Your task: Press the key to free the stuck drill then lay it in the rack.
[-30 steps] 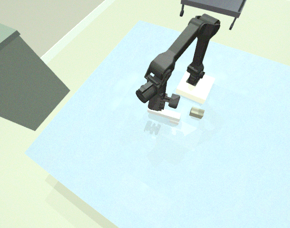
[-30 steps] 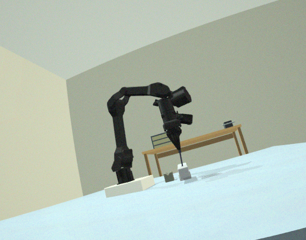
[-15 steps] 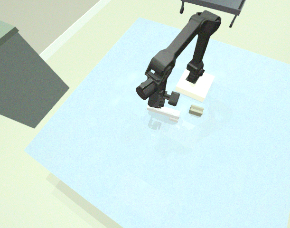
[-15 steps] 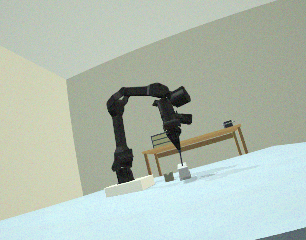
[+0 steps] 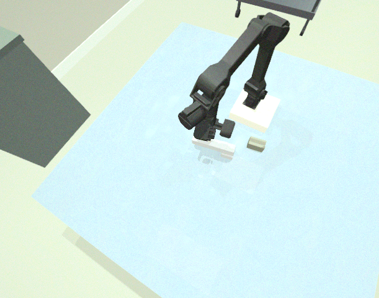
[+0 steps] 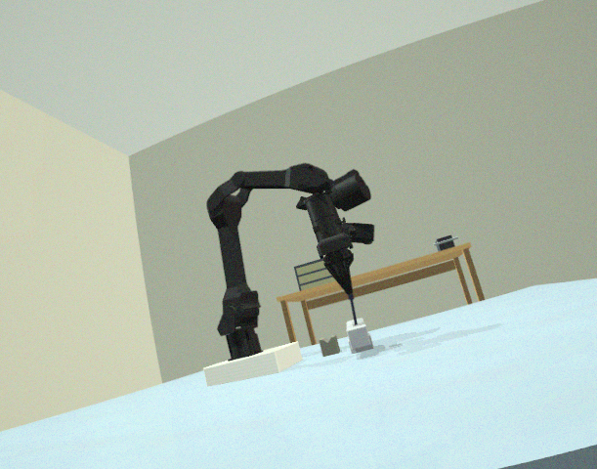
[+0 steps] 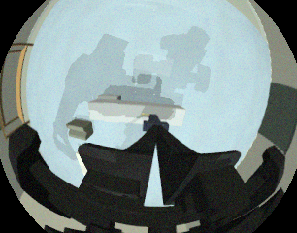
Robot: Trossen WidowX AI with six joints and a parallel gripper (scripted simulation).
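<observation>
My gripper tip is now 30 mm above the small dark key. Also, from my gripper tip: pale drill (70 mm below, 60 mm to the left, 20 mm behind); small grey-brown rack (180 mm to the left, 130 mm behind, 100 mm below).
</observation>
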